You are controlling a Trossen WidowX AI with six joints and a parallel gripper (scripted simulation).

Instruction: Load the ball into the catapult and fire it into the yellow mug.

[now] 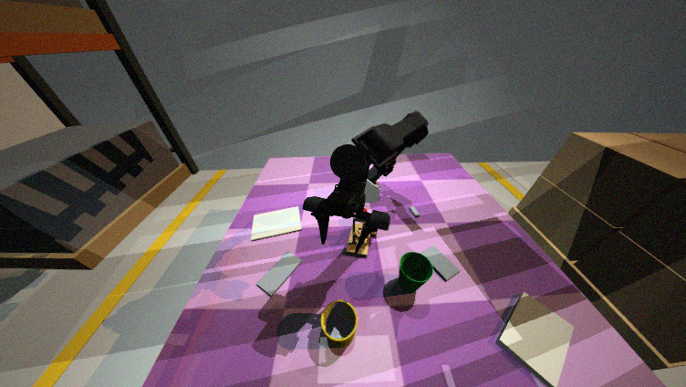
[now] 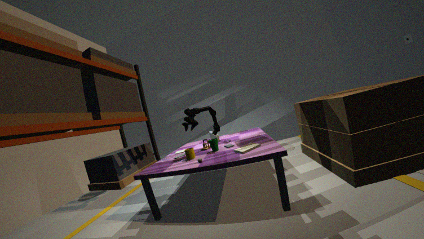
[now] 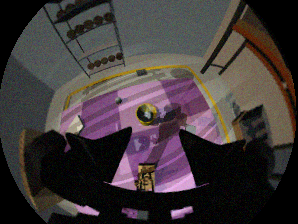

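Right now my gripper tip is 31 cm past the red ball, 21 cm above it and 12 cm to the right of it. Also, from my gripper tip: yellow mug: 24 cm below, 9 cm ahead, 1 cm to the right; wooden catapult: 24 cm behind, 22 cm below, 12 cm to the left; green mug: 24 cm below, 22 cm to the left, 2 cm behind.
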